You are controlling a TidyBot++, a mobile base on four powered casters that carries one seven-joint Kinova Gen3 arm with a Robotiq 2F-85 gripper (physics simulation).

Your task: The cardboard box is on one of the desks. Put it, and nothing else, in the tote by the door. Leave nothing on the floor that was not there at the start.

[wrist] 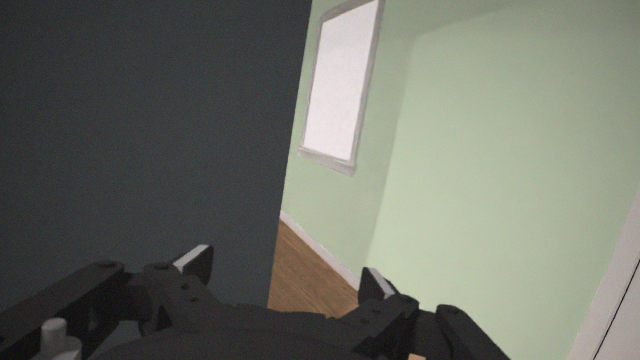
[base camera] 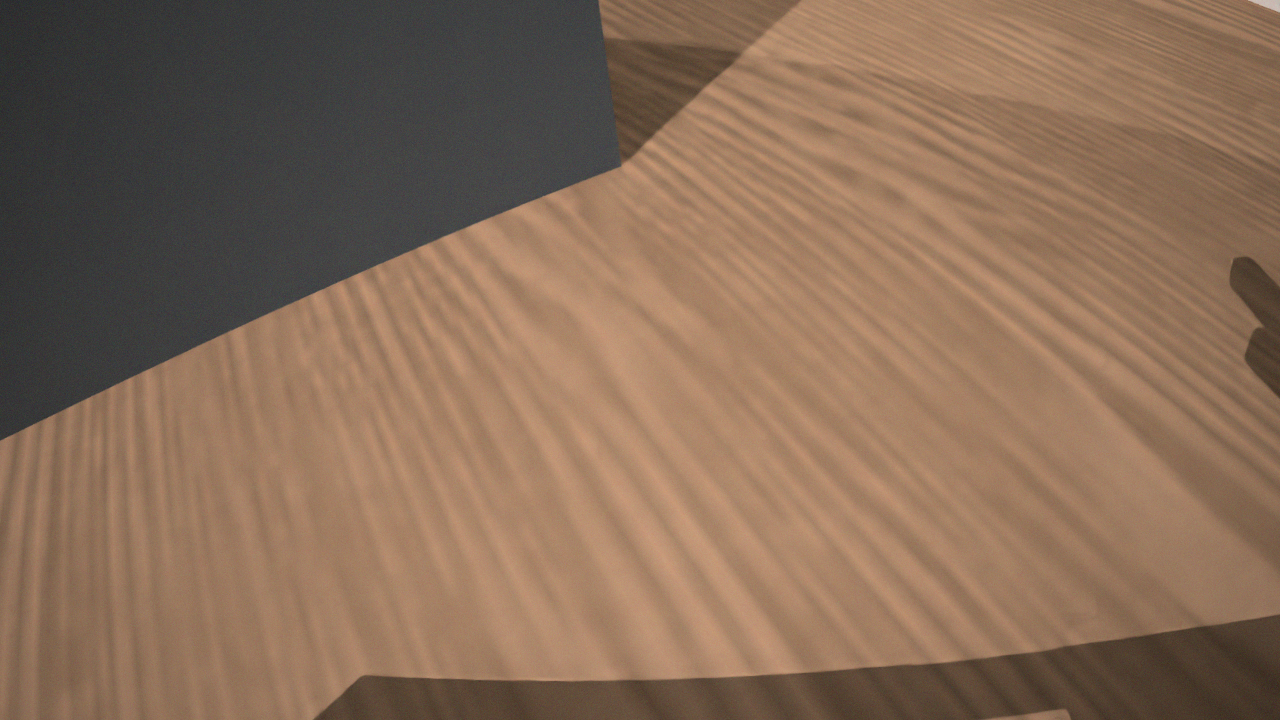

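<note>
My gripper is open, with its two fingers spread wide at the bottom of the wrist view and no object between them. The left finger shows against a dark panel, the right one against the floor and the green wall. The cardboard box, the desks and the tote do not show in either view.
A tall dark grey panel stands on the wooden floor, close at the left. A green wall with a window stands beyond its edge. A white frame is at the lower right. Shadows lie on the floor.
</note>
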